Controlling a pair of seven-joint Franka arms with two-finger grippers.
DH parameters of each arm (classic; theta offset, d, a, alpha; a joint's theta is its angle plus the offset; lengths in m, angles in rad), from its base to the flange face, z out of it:
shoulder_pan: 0 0.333 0 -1.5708
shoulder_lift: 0 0 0 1.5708
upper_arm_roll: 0 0.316 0.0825 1.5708
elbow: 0 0 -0.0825 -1.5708
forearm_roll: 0 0.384 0 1.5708
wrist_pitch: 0 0 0.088 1.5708
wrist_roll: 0 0.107 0 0
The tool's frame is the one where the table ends.
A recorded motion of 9 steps. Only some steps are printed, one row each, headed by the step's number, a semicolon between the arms.
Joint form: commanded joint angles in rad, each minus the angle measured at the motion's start. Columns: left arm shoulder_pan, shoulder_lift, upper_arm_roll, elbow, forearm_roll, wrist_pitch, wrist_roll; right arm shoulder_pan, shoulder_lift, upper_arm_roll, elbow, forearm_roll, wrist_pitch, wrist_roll.
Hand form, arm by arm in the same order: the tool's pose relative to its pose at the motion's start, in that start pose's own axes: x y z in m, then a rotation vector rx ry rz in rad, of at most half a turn. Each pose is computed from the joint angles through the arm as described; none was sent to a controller.
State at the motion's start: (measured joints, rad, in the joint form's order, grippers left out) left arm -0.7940 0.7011 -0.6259 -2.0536 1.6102 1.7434 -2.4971; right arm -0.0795 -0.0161 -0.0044 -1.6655 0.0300 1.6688 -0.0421
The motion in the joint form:
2: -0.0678 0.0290 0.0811 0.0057 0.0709 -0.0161 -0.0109; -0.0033 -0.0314 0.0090 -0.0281 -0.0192 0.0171 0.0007
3: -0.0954 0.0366 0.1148 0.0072 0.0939 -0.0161 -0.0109; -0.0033 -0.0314 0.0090 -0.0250 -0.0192 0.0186 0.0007
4: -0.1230 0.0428 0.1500 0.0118 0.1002 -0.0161 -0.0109; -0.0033 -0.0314 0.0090 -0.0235 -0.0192 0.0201 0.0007
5: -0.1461 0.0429 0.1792 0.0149 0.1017 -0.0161 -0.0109; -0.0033 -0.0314 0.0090 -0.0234 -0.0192 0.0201 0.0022
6: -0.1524 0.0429 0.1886 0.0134 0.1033 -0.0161 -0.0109; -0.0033 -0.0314 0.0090 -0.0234 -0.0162 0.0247 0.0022
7: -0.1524 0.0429 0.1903 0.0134 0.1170 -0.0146 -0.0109; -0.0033 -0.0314 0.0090 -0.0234 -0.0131 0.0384 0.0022
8: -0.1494 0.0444 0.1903 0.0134 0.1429 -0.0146 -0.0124; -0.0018 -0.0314 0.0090 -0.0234 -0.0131 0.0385 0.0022
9: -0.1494 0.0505 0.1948 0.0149 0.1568 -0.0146 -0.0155; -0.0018 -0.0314 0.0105 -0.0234 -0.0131 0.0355 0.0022
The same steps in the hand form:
2: -0.0160 -0.0021 0.0163 -0.0247 0.0795 0.0465; -0.0079 -0.0018 -0.0055 -0.0200 0.0195 -0.0071
3: -0.0210 -0.0030 0.0221 -0.0354 0.1066 0.0671; -0.0076 -0.0018 -0.0071 -0.0202 0.0241 -0.0072
4: -0.0245 -0.0042 0.0285 -0.0325 0.1269 0.0805; -0.0073 -0.0018 -0.0080 -0.0203 0.0271 -0.0072
5: -0.0249 -0.0049 0.0329 -0.0289 0.1448 0.0875; -0.0073 -0.0018 -0.0080 -0.0203 0.0272 -0.0057
6: -0.0255 -0.0061 0.0349 -0.0273 0.1507 0.0919; -0.0068 -0.0021 -0.0084 -0.0175 0.0319 -0.0055
7: -0.0247 -0.0052 0.0355 -0.0378 0.1578 0.0948; -0.0054 -0.0024 -0.0097 -0.0149 0.0457 -0.0052
8: -0.0236 -0.0038 0.0368 -0.0557 0.1708 0.0986; -0.0054 -0.0032 -0.0097 -0.0149 0.0458 -0.0067
9: -0.0250 -0.0039 0.0400 -0.0617 0.1774 0.1018; -0.0056 -0.0041 -0.0094 -0.0148 0.0427 -0.0082

